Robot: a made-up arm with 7 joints.
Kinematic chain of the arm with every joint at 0, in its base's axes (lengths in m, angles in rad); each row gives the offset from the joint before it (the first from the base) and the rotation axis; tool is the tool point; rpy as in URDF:
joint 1: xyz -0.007 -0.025 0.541 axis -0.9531 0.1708 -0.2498
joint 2: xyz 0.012 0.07 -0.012 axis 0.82 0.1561 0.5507
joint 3: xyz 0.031 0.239 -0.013 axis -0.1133 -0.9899 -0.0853
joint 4: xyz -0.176 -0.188 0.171 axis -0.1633 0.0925 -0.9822
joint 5: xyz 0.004 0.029 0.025 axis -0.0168 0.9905 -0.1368
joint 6: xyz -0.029 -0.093 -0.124 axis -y
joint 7: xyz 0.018 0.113 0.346 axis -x
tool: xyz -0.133 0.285 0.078 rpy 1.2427 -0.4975 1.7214
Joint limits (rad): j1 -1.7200..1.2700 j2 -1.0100..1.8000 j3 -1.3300..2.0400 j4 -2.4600..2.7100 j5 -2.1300..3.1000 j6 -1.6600..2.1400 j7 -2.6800..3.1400
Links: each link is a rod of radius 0.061 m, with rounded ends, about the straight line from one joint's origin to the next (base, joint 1, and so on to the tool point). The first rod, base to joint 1, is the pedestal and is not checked.
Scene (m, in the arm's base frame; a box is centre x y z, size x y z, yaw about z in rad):
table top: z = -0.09
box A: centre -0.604 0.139 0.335 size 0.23 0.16 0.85 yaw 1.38
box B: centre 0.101 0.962 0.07 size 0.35 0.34 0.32 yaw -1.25
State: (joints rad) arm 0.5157 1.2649 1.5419 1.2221 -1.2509 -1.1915 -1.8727
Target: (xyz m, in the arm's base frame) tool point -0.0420 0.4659 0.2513
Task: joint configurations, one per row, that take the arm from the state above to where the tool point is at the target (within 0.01 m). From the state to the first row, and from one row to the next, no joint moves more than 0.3 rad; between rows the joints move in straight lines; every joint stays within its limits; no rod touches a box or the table.
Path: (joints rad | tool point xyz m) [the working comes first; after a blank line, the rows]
Joints at the target: 1.2496 0.9856 1.5032 2.1739 -1.9674 -0.3450 -1.6310
Straight joint move there: touches box A.

1: 0.5655 1.3840 1.6013 1.5016 -1.5439 -1.3477 -1.7306 | -0.7076 -0.0790 0.7778
2: 0.6153 1.5030 1.6607 1.7811 -1.8370 -1.5038 -1.5886 | -0.6457 -0.0969 0.8856
3: 0.6651 1.6221 1.7201 2.0606 -2.1300 -1.6600 -1.4465 | -0.5386 -0.1678 0.9667
4: 0.7820 1.4948 1.6767 2.0832 -2.0975 -1.3970 -1.4834 | -0.4622 0.0889 0.9995
5: 0.8989 1.3675 1.6333 2.1059 -2.0650 -1.1340 -1.5203 | -0.3601 0.3235 0.9151
6: 1.0158 1.2402 1.5900 2.1286 -2.0324 -0.8710 -1.5572 | -0.2450 0.4848 0.7332
7: 1.1327 1.1129 1.5466 2.1512 -1.9999 -0.6080 -1.5941 | -0.1333 0.5365 0.4942
8: 1.2496 0.9856 1.5032 2.1739 -1.9674 -0.3450 -1.6310 | -0.0420 0.4659 0.2513

